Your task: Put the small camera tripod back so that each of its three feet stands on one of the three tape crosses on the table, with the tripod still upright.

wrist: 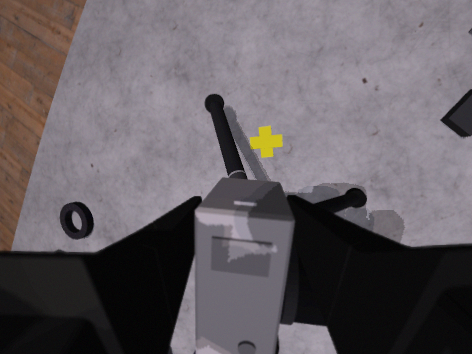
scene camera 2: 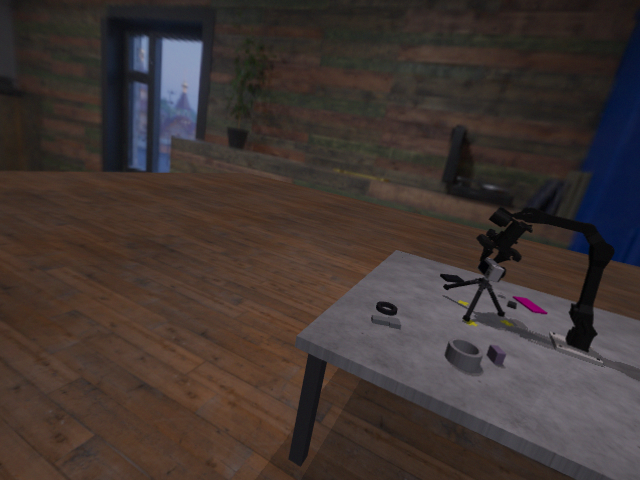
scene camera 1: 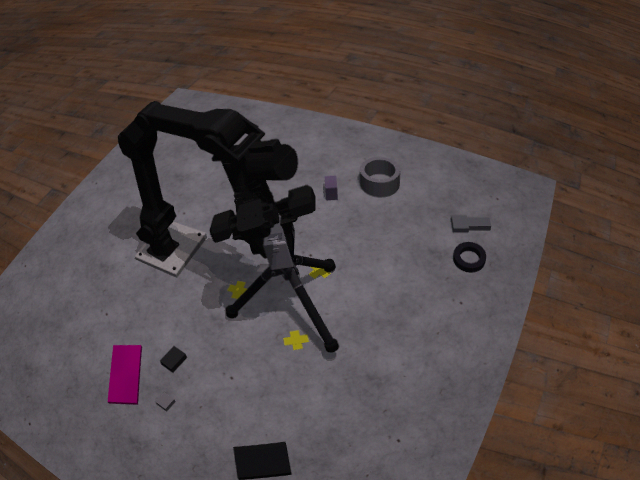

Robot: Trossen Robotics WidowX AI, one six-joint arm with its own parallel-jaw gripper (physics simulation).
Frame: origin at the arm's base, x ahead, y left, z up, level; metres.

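Seen in the pictures: gripper, fingertip midpoint: (wrist: 244,203) (scene camera 2: 485,263) (scene camera 1: 278,253); arm's base, origin of the base link: (scene camera 2: 576,345) (scene camera 1: 162,248).
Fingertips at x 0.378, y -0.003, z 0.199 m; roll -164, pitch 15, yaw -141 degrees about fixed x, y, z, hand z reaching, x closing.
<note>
Pixels of each thing's top centre, then the offset from my fingertips to it. "*": a spot on its surface instead.
- front yellow cross, middle of its top: (wrist: 265,141) (scene camera 1: 296,339) 0.211 m down, 0.036 m ahead, 0.031 m right
- left cross, middle of its top: (scene camera 1: 238,289) 0.211 m down, 0.146 m back, 0.011 m left
- third foot, surface spot: (scene camera 1: 329,265) * 0.185 m down, 0.001 m back, 0.153 m left
- back cross, middle of its top: (scene camera 1: 319,269) 0.211 m down, 0.027 m back, 0.151 m left
- magenta slab, middle of its top: (scene camera 1: 124,373) (scene camera 2: 529,304) 0.204 m down, 0.218 m back, 0.320 m right
- black block, middle of its top: (scene camera 1: 172,357) 0.197 m down, 0.147 m back, 0.220 m right
- small grey piece, middle of its top: (scene camera 1: 164,400) 0.200 m down, 0.096 m back, 0.314 m right
- black plate, middle of its top: (scene camera 1: 261,459) (scene camera 2: 452,277) 0.197 m down, 0.146 m ahead, 0.307 m right
- purple block, middle of its top: (scene camera 1: 330,181) (scene camera 2: 498,349) 0.172 m down, 0.135 m back, 0.368 m left
- grey hollow cylinder, middle of its top: (scene camera 1: 380,169) (scene camera 2: 465,347) 0.164 m down, 0.050 m back, 0.462 m left
- grey stepped piece, middle of its top: (scene camera 1: 471,221) (scene camera 2: 386,319) 0.197 m down, 0.215 m ahead, 0.448 m left
- black ring, middle of its top: (scene camera 1: 470,254) (wrist: 73,221) (scene camera 2: 387,306) 0.197 m down, 0.254 m ahead, 0.347 m left
My gripper (scene camera 1: 274,240) (scene camera 2: 490,265) (wrist: 244,203) is shut on the grey camera body (scene camera 1: 279,254) (scene camera 2: 494,271) (wrist: 242,280) on top of the black tripod (scene camera 1: 311,308) (scene camera 2: 474,302) (wrist: 227,142). The tripod leans somewhat. In scene camera 2 its left foot (scene camera 2: 447,286) is raised, apart from its shadow. In scene camera 1 this foot (scene camera 1: 330,345) appears right of the front yellow cross (scene camera 1: 296,339) (wrist: 266,141). Another foot (scene camera 1: 231,311) (wrist: 355,197) appears in front of the left cross (scene camera 1: 236,289). The third foot (scene camera 1: 329,265) partly overlaps the back cross (scene camera 1: 318,272) in view; contact is unclear.
A magenta slab (scene camera 1: 125,374), a black block (scene camera 1: 173,358), a small grey piece (scene camera 1: 165,402) and a black plate (scene camera 1: 262,459) lie front and left. A purple block (scene camera 1: 330,188), a grey hollow cylinder (scene camera 1: 379,188), a grey stepped piece (scene camera 1: 467,223) and a black ring (scene camera 1: 469,268) are back and right.
</note>
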